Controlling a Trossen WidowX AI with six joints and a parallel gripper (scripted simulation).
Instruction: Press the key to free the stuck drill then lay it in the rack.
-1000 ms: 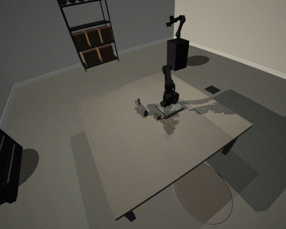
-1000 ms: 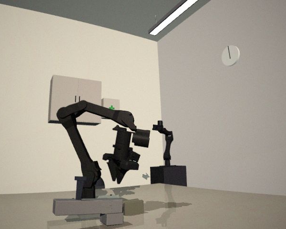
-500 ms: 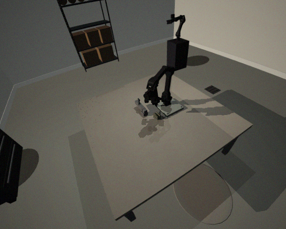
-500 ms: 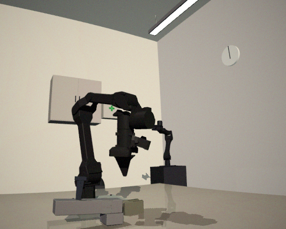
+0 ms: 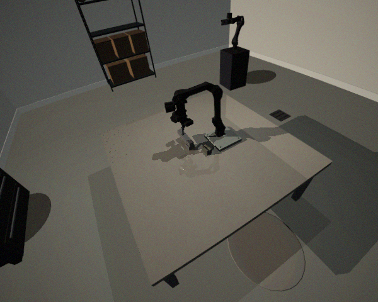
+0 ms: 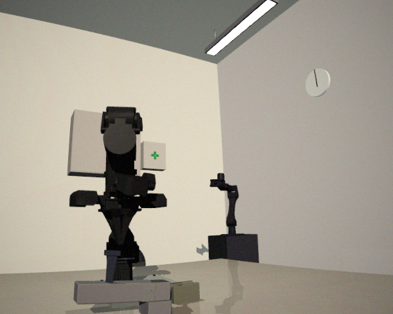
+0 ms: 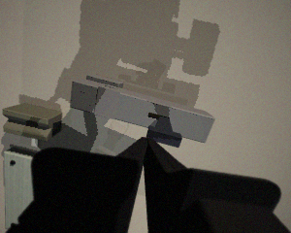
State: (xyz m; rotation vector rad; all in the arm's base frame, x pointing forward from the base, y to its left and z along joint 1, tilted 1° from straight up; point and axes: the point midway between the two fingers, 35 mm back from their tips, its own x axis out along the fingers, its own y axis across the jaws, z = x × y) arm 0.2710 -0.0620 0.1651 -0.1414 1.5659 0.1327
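The dark key is 4 cm below my gripper tip and 2 cm to the right of it. The rest, counted from my gripper tip: tan drill (9 cm below, 3 cm to the left); then rack (17 cm to the left, 13 cm below, 9 cm behind); then long grey housing block (10 cm below, 1 cm to the left).
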